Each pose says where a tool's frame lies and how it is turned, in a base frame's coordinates. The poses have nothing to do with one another.
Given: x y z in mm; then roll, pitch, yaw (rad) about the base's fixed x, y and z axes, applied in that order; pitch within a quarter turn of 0, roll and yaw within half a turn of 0.
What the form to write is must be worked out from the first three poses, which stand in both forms.
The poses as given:
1: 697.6, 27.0, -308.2, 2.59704, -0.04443, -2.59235
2: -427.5, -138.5, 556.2, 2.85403, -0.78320, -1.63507
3: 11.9, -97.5, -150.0, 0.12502, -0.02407, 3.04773
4: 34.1, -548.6, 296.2, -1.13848, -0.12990, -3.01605
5: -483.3, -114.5, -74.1, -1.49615, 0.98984, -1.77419
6: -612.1, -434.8, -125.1, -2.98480, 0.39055, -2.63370
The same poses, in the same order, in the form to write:
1: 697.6, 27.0, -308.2, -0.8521, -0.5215, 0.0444, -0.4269, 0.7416, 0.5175
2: -427.5, -138.5, 556.2, -0.0455, -0.7072, 0.7056, -0.9441, 0.2613, 0.2010
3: 11.9, -97.5, -150.0, -0.9953, 0.0937, 0.0241, -0.0900, -0.9881, 0.1247
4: 34.1, -548.6, 296.2, -0.9838, -0.1242, 0.1295, -0.0642, -0.4304, -0.9003
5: -483.3, -114.5, -74.1, -0.1109, -0.5375, -0.8359, 0.2414, 0.8014, -0.5473
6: -612.1, -434.8, -125.1, -0.8080, -0.4497, -0.3807, -0.4284, 0.8920, -0.1444
